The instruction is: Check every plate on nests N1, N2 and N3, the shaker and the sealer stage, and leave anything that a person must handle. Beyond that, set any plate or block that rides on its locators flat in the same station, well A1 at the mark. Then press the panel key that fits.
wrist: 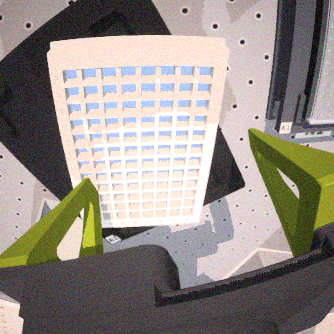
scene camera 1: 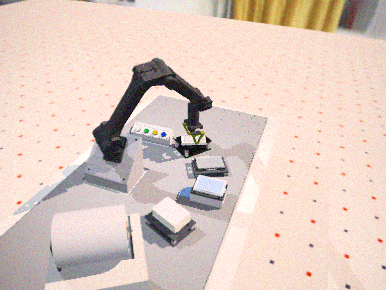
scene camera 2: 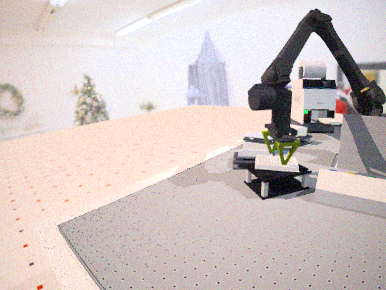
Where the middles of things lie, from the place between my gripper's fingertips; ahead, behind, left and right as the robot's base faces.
Now: hand 60 mm short of the lidded plate (scene camera 1: pixel 172 215), 510 mm to the left of it and 10 mm above it.
